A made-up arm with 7 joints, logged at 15 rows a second.
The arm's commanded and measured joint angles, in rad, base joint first. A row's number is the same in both.
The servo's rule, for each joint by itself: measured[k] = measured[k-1] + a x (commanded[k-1-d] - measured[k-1]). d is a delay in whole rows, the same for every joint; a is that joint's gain. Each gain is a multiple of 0.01, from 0.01 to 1. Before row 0 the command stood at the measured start. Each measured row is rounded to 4 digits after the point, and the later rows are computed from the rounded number. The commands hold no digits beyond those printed.
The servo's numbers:
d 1
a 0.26 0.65 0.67 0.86 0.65 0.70 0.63
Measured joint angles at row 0:
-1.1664 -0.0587 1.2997 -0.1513 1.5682 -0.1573 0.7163
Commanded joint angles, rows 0 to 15:
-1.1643 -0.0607 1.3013 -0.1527 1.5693 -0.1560 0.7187
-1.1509 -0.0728 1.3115 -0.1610 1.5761 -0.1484 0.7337
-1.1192 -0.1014 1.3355 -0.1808 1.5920 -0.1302 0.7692
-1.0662 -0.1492 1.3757 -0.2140 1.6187 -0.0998 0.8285
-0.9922 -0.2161 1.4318 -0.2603 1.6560 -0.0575 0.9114
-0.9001 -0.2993 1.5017 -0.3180 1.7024 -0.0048 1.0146
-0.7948 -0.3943 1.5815 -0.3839 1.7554 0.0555 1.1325
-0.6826 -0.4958 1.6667 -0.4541 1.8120 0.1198 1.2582
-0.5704 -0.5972 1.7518 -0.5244 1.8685 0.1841 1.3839
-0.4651 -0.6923 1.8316 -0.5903 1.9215 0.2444 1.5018
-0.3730 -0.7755 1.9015 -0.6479 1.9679 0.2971 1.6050
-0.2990 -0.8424 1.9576 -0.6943 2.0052 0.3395 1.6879
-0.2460 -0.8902 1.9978 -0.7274 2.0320 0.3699 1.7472
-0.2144 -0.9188 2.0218 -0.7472 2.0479 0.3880 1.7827
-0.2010 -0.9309 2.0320 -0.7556 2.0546 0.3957 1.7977
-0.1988 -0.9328 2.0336 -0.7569 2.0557 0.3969 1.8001
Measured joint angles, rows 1 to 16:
-1.1664 -0.0587 1.2997 -0.1513 1.5682 -0.1573 0.7163
-1.1659 -0.0600 1.3008 -0.1525 1.5689 -0.1564 0.7178
-1.1620 -0.0683 1.3080 -0.1598 1.5736 -0.1508 0.7278
-1.1509 -0.0898 1.3264 -0.1779 1.5856 -0.1364 0.7539
-1.1289 -0.1284 1.3594 -0.2089 1.6071 -0.1108 0.8009
-1.0934 -0.1854 1.4079 -0.2531 1.6389 -0.0735 0.8705
-1.0431 -0.2594 1.4707 -0.3089 1.6802 -0.0254 0.9613
-0.9785 -0.3471 1.5449 -0.3734 1.7291 0.0312 1.0692
-0.9016 -0.4438 1.6265 -0.4428 1.7830 0.0932 1.1883
-0.8155 -0.5435 1.7105 -0.5130 1.8386 0.1568 1.3115
-0.7244 -0.6402 1.7916 -0.5795 1.8925 0.2181 1.4314
-0.6330 -0.7281 1.8652 -0.6383 1.9415 0.2734 1.5408
-0.5462 -0.8024 1.9271 -0.6865 1.9829 0.3197 1.6335
-0.4681 -0.8595 1.9745 -0.7217 2.0148 0.3548 1.7051
-0.4021 -0.8980 2.0062 -0.7436 2.0363 0.3780 1.7540
-0.3498 -0.9194 2.0235 -0.7539 2.0482 0.3904 1.7815

